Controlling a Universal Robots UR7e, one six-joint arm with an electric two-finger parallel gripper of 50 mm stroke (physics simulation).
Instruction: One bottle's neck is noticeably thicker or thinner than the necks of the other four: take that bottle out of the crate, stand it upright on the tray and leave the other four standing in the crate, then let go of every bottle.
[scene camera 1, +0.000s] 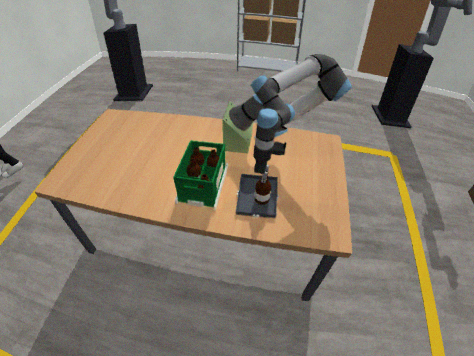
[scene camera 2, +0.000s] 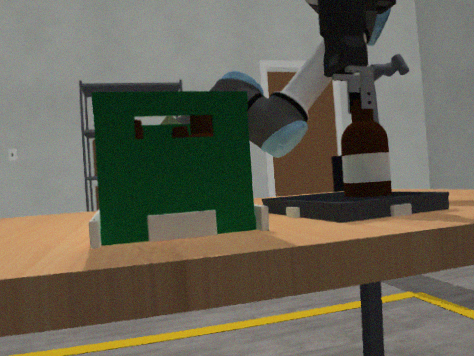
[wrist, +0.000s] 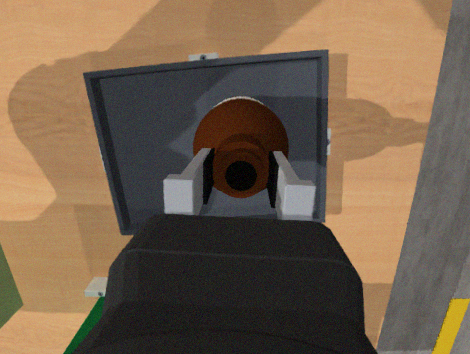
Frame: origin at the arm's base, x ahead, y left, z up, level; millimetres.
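Seen in the pictures: gripper, between the fingertips: (scene camera 1: 264, 179) (scene camera 2: 361, 111) (wrist: 240, 167); arm's base, origin of its link: (scene camera 1: 238, 119).
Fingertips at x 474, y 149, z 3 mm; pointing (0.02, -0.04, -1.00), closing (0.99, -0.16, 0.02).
Pixels of each thing's middle, then the offset from my fingertips to it. Level surfaces: height alone.
- brown bottle, middle of its body: (wrist: 240, 146) (scene camera 2: 364, 147) (scene camera 1: 263, 188) 1 mm left, 0 mm ahead, 58 mm down
- dark grey tray, middle of its body: (wrist: 213, 150) (scene camera 2: 345, 203) (scene camera 1: 257, 194) 20 mm right, 33 mm back, 148 mm down
- green crate, middle of its body: (scene camera 2: 164, 169) (scene camera 1: 201, 172) 305 mm right, 92 mm back, 73 mm down
- wooden table, height of its surface: 161 mm down
A brown bottle (scene camera 1: 263, 191) (scene camera 2: 366, 142) (wrist: 241, 122) with a white label is upright at the dark grey tray (scene camera 1: 245, 204) (scene camera 2: 320, 211) (wrist: 145, 125), its base down inside the rim; whether it touches the tray floor is hard to tell. My gripper (scene camera 1: 265, 172) (scene camera 2: 361, 97) (wrist: 240, 167) is shut on this bottle's neck, one finger on each side, pointing down. The green crate (scene camera 1: 196, 193) (scene camera 2: 175, 170) stands left of the tray in scene camera 1, with four brown bottles inside, such as one bottle (scene camera 1: 194, 168). Their necks are small and blurred there. In the wrist view a corner of the crate (wrist: 86, 325) shows.
A green block-like stand (scene camera 1: 236, 135) is behind the crate, by the arm's base. Light brackets edge the tray and crate on the wooden table (scene camera 1: 130, 150). The crate walls stand higher than the tray's low rim. In the wrist view, the table's edge runs along the right.
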